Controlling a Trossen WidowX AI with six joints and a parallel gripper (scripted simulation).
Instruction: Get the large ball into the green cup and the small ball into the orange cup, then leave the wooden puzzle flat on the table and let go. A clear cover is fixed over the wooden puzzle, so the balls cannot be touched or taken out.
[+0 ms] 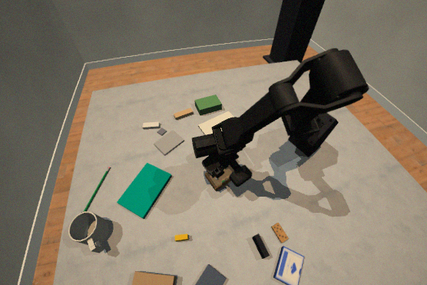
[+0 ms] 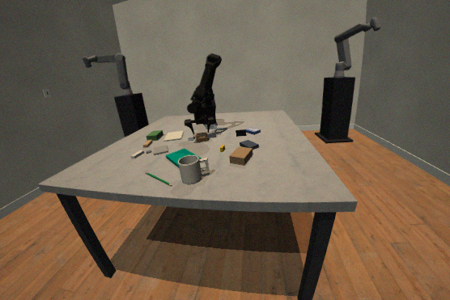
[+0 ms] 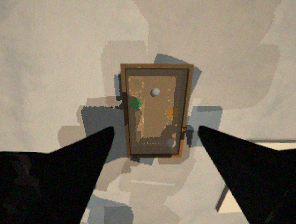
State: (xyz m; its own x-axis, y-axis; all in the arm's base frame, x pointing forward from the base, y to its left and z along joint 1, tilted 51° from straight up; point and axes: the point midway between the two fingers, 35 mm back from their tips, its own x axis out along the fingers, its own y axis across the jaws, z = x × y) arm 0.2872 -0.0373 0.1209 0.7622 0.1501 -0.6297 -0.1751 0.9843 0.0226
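My hand is 10 mm short of the wooden puzzle and 60 mm above it. Also, from my hand: yellow block (200 mm ahead, 160 mm to the left, 50 mm below); then black block (10 mm behind, 260 mm to the left, 50 mm below); then cream pad (70 mm behind, 220 mm to the right, 60 mm below).
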